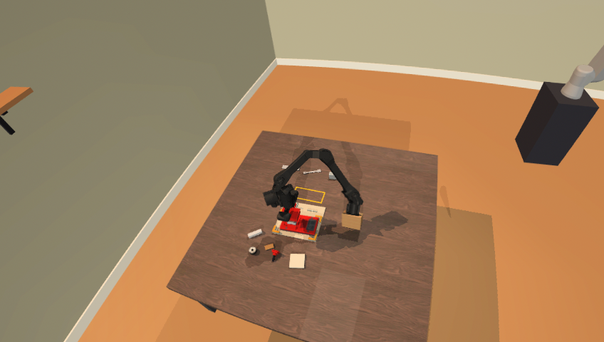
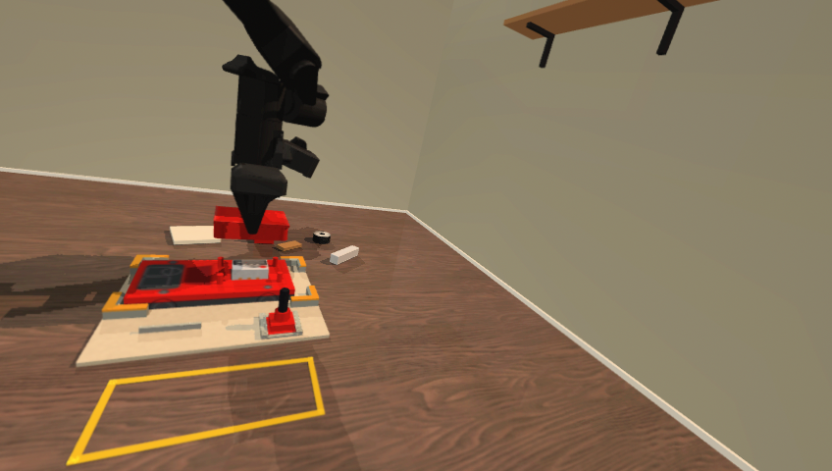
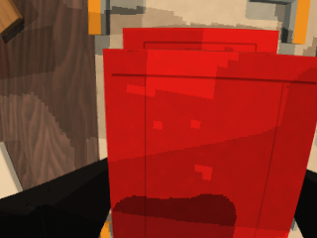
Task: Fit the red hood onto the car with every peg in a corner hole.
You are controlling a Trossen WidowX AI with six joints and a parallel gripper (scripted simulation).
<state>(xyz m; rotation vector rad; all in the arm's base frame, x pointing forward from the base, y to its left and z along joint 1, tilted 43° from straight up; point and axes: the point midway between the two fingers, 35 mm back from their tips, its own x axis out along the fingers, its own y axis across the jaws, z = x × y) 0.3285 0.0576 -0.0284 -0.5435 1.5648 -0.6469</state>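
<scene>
The grey engine block is 8 cm below my gripper tip. The rest, counted from my gripper tip: wooden block (9 cm ahead, 16 cm to the left, 10 cm below); tan jig (2 cm behind, 2 cm to the right, 9 cm below); hood (1 cm above).
</scene>
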